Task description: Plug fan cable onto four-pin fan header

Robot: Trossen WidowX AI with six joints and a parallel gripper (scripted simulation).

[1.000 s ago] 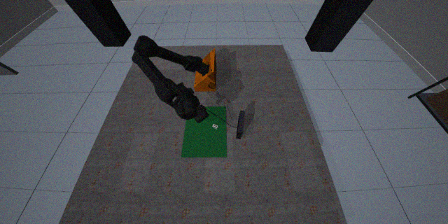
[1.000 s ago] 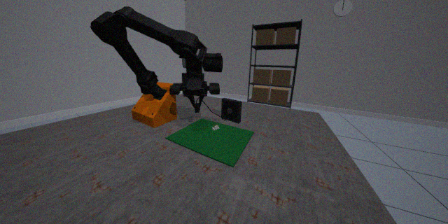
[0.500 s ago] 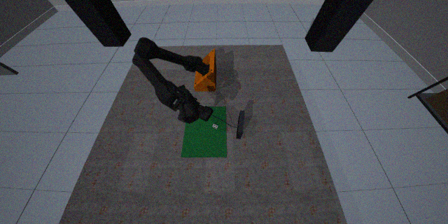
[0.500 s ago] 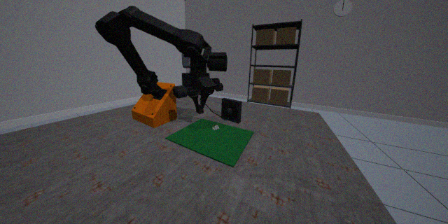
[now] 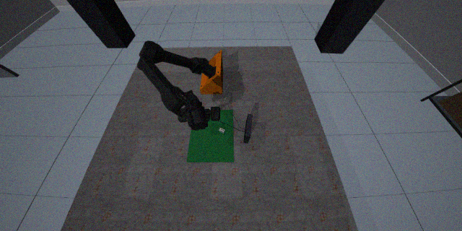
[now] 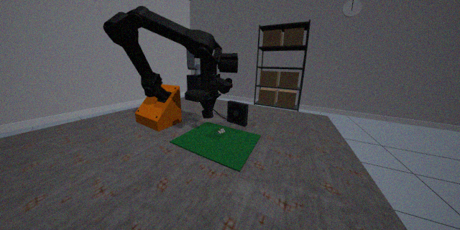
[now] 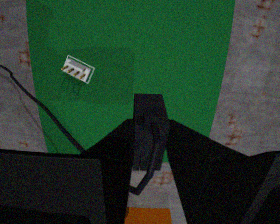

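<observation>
My gripper tip is 120 mm above the white four-pin header and 80 mm to the right of it. Round my gripper tip: black plug 10 mm below, 10 mm behind; then green board 140 mm below, 30 mm to the left, 20 mm ahead; then black fan 220 mm to the left, 60 mm below, 10 mm ahead.
</observation>
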